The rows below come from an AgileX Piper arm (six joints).
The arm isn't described. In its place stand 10 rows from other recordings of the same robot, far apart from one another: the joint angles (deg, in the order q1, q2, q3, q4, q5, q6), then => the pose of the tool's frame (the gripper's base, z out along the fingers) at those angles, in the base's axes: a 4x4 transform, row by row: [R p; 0 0 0 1], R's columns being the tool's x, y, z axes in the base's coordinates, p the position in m.
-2.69 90.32 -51.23 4.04 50.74 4.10 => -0.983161, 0.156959, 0.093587, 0.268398; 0.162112, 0.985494, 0.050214, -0.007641; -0.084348, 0.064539, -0.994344, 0.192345; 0, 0, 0, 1
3.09 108.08 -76.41 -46.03 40.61 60.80 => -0.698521, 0.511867, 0.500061, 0.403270; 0.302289, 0.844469, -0.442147, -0.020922; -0.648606, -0.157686, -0.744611, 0.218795; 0, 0, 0, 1
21.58 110.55 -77.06 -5.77 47.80 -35.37 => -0.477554, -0.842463, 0.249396, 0.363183; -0.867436, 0.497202, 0.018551, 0.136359; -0.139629, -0.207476, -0.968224, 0.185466; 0, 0, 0, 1
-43.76 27.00 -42.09 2.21 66.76 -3.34 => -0.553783, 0.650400, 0.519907, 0.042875; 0.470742, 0.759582, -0.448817, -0.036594; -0.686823, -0.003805, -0.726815, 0.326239; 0, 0, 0, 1
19.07 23.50 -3.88 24.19 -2.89 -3.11 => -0.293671, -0.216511, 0.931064, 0.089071; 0.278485, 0.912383, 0.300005, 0.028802; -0.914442, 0.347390, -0.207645, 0.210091; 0, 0, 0, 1
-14.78 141.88 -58.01 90.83 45.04 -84.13 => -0.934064, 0.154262, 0.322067, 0.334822; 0.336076, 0.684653, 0.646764, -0.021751; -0.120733, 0.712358, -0.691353, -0.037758; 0, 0, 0, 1
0.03 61.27 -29.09 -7.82 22.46 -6.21 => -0.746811, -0.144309, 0.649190, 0.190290; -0.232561, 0.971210, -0.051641, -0.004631; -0.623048, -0.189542, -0.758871, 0.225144; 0, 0, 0, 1
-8.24 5.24 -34.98 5.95 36.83 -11.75 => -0.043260, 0.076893, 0.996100, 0.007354; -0.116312, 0.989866, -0.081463, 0.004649; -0.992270, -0.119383, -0.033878, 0.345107; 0, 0, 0, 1
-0.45 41.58 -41.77 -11.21 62.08 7.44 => -0.828816, 0.133725, 0.543306, 0.111558; 0.043266, 0.983430, -0.176050, -0.016508; -0.557845, -0.122406, -0.820869, 0.309168; 0, 0, 0, 1
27.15 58.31 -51.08 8.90 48.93 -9.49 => -0.655657, -0.561245, 0.505093, 0.166910; -0.406635, 0.826115, 0.390106, 0.097524; -0.636209, 0.050387, -0.769869, 0.325719; 0, 0, 0, 1
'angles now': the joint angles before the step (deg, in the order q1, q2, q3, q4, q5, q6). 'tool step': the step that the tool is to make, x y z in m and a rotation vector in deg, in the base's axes. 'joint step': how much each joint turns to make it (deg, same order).
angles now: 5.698 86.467 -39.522 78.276 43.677 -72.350
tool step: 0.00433 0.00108 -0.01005 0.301 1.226 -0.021
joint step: 0.067 2.463 0.000 1.722 -0.019 -1.872
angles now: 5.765 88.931 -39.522 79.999 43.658 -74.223
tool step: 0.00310 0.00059 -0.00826 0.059 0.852 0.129
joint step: 0.013 1.956 -0.001 1.201 0.000 -1.634
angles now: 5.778 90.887 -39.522 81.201 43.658 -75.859
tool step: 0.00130 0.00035 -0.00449 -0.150 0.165 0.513
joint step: 0.001 1.039 0.000 0.464 0.122 -1.286
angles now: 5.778 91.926 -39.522 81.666 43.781 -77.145
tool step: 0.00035 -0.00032 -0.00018 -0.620 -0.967 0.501
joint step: -0.001 0.000 0.000 0.053 -0.314 -1.252
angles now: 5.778 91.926 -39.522 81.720 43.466 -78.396
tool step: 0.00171 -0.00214 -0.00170 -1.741 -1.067 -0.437
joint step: -0.056 0.084 0.000 -0.173 -1.737 -1.073
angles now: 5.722 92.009 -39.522 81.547 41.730 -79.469
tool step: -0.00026 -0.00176 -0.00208 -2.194 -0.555 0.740
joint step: 0.000 -0.001 0.001 -1.896 -1.189 -0.215
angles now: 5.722 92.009 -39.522 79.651 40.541 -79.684
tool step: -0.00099 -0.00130 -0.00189 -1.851 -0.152 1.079
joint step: 0.000 0.001 -0.001 -2.239 -0.620 0.247
